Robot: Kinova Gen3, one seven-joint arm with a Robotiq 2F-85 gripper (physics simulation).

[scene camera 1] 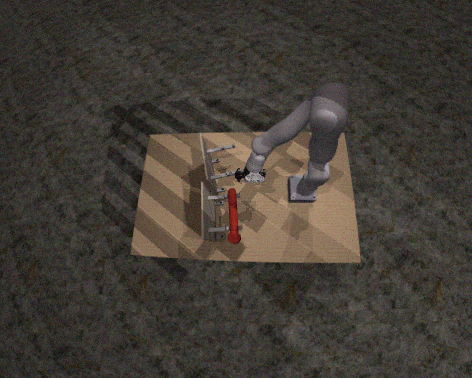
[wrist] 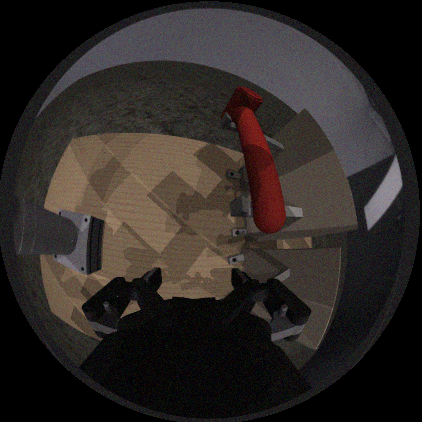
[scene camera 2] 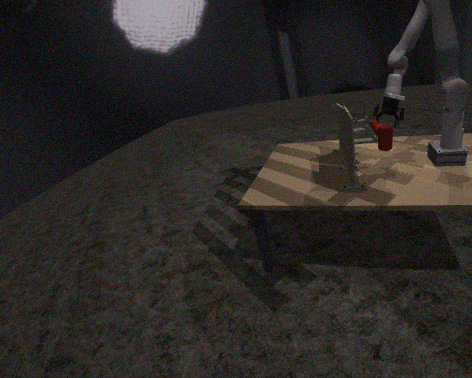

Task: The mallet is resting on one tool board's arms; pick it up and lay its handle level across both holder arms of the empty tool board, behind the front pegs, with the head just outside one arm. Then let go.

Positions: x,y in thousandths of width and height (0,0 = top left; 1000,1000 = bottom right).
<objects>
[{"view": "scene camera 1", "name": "tool board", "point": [442,554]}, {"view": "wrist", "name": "my gripper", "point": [463,655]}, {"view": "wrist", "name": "red mallet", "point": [636,499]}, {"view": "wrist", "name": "tool board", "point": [752,473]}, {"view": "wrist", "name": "tool board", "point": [741,650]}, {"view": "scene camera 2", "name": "tool board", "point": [740,335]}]
</objects>
